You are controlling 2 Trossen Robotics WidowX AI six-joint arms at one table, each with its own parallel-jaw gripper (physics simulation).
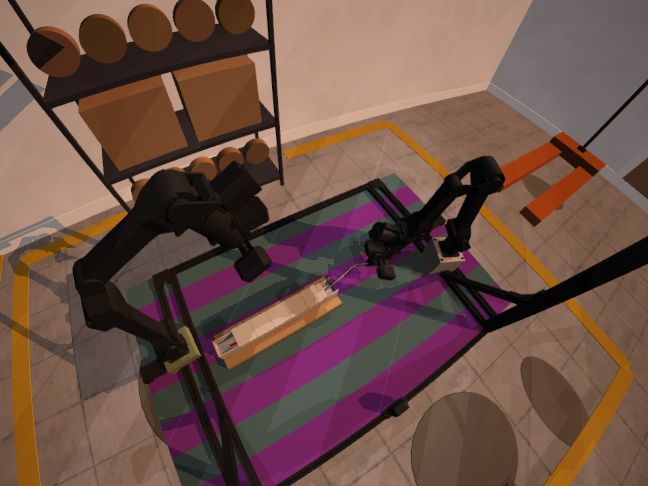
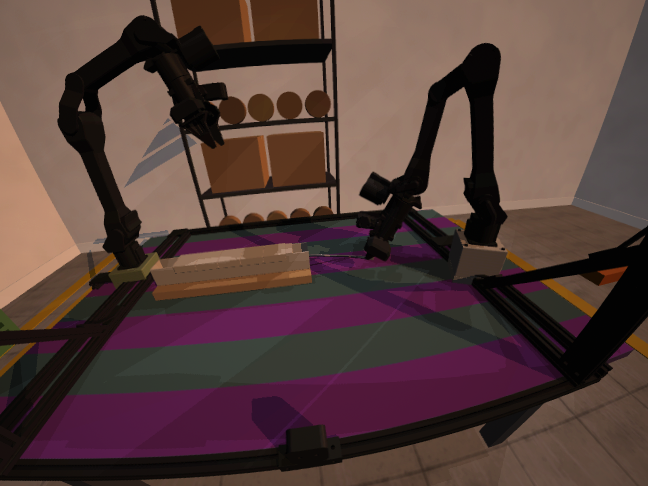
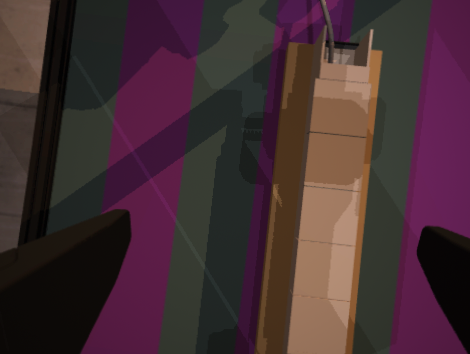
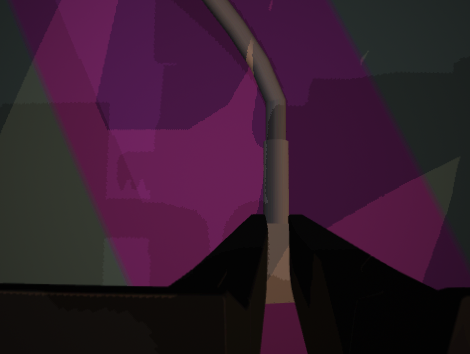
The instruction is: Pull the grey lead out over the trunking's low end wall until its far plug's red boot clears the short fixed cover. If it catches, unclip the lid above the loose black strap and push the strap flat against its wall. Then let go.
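Frame: origin at the left arm's base, x ahead, y left, z up, level; metres.
Seen in the pictures: left gripper, fingertip midpoint: (image 1: pixel 255 248) (image 2: pixel 219 146) (image 3: pixel 273 231); right gripper, fingertip midpoint: (image 1: pixel 367 264) (image 2: pixel 366 258) (image 4: pixel 275 229); left arm's base, link origin: (image 1: pixel 176 348) (image 2: pixel 133 262); right arm's base, link origin: (image 1: pixel 448 249) (image 2: pixel 479 239).
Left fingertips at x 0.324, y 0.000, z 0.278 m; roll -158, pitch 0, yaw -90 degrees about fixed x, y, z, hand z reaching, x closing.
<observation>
Offsets run from my left fingertips to a thing's top centre. "pt": to the spot under its first point.
The long trunking {dx -0.018, dy -0.083, dz -0.252 m} (image 1: pixel 285 332) (image 2: pixel 226 285) (image 3: pixel 283 246) lies on the striped table, closed by a row of beige lids {dx -0.014, dy -0.083, dz -0.252 m} (image 1: pixel 274 315) (image 3: pixel 330 214). The grey lead (image 1: pixel 345 273) (image 2: pixel 332 255) (image 3: pixel 328 21) (image 4: pixel 265 77) leaves over the low end wall (image 1: pixel 330 289) and runs to my right gripper (image 1: pixel 381 268) (image 2: pixel 376 251) (image 4: pixel 277 246). That gripper is shut on the lead's near plug {dx +0.358, dy -0.086, dz -0.319 m} (image 4: pixel 278 261), low over the table. A red spot {pt dx -0.174, dy -0.072, dz -0.294 m} (image 1: pixel 232 343) shows in the trunking's open far end. My left gripper (image 1: pixel 252 262) (image 2: pixel 207 132) is open and empty, high above the trunking's far side.
A shelf rack (image 1: pixel 274 96) (image 2: pixel 334 121) with boxes and discs stands behind the table. The table's black frame {pt dx +0.108, dy -0.486, dz -0.274 m} (image 1: pixel 396 407) (image 2: pixel 308 445) runs around the mat. Round stools (image 1: pixel 464 439) stand at the front right, orange beams (image 1: pixel 534 164) at the right.
</observation>
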